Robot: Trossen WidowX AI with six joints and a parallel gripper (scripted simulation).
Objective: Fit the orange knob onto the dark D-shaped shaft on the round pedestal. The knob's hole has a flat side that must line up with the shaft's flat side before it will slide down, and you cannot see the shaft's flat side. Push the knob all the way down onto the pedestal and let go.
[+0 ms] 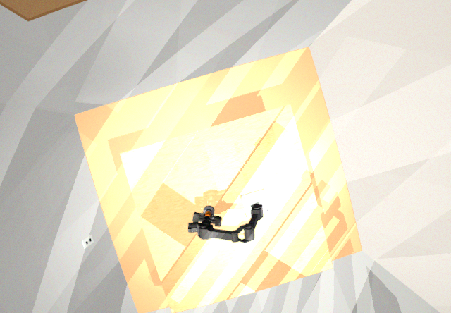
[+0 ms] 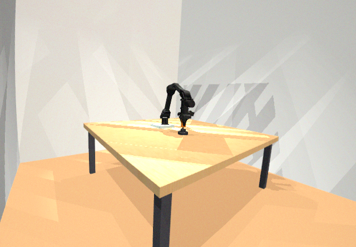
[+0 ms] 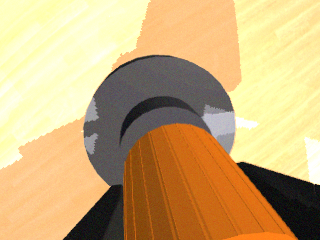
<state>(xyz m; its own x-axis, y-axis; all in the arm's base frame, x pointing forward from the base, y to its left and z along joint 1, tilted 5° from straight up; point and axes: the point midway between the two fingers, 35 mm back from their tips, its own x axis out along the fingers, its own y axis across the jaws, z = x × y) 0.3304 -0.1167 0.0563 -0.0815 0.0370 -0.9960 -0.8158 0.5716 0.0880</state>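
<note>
Now: gripper tip 2 cm below the orange knob. From my gripper tip the other things lie so: pedestal (4 cm below).
</note>
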